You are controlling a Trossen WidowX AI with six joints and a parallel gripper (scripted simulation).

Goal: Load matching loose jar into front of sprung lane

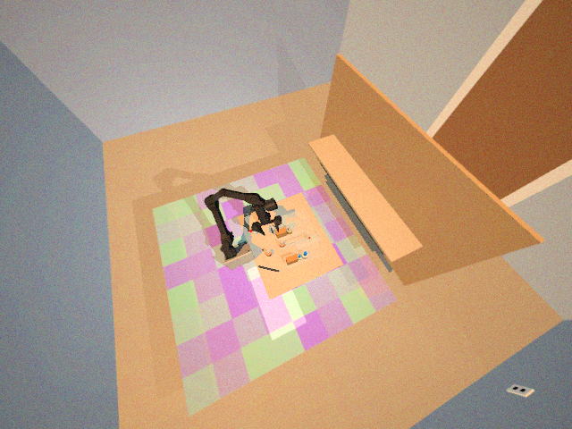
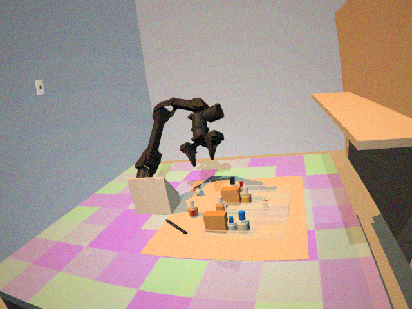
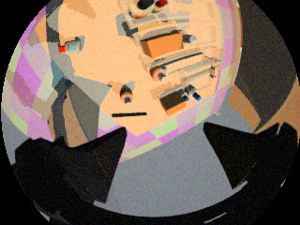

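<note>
Right now the black pen is 80 mm behind my gripper tip, 150 mm to the right of it and 190 mm below it. Also, from my gripper tip: clear lane rack (200 mm ahead, 50 mm to the right, 180 mm below).
</note>
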